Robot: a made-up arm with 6 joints.
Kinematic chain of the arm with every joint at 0, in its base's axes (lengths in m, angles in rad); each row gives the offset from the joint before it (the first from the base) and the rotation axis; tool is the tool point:
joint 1: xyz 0 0 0.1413 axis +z
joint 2: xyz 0 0.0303 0 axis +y
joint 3: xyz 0 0 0.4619 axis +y
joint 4: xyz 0 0 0.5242 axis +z
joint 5: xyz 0 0 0 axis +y
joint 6: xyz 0 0 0.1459 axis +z
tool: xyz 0 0 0
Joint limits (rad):
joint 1: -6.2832..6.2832
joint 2: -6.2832..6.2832
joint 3: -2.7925..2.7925
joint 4: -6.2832..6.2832
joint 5: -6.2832..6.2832
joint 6: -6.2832..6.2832
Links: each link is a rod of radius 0.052 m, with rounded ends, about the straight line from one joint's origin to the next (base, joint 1, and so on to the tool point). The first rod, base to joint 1, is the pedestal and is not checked.
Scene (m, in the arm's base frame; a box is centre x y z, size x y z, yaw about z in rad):
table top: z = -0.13
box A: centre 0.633 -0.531 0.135 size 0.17 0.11 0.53 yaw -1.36
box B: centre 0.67 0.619 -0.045 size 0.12 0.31 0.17 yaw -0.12
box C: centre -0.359 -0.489 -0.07 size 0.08 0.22 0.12 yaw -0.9
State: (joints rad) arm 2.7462 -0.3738 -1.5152 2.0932 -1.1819 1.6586
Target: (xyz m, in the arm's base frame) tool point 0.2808 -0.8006 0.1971
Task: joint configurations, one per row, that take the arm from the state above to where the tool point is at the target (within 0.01 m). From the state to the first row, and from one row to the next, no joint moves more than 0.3 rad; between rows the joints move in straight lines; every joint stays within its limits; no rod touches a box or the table.
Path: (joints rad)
1: 2.5944 -0.4667 -1.2556 2.2846 -1.1966 1.3858
2: 2.4426 -0.5595 -0.9961 2.4760 -1.2112 1.1130
3: 2.2907 -0.6524 -0.7365 2.6675 -1.2259 0.8402
4: 2.1389 -0.7453 -0.4770 2.8589 -1.2406 0.5674
5: 2.0605 -0.7434 -0.7183 2.6915 -1.1822 0.8402
6: 1.9821 -0.7416 -0.9595 2.5242 -1.1238 1.1130
7: 1.9037 -0.7398 -1.2008 2.3568 -1.0654 1.3858
8: 1.8253 -0.7379 -1.4421 2.1894 -1.0070 1.6586

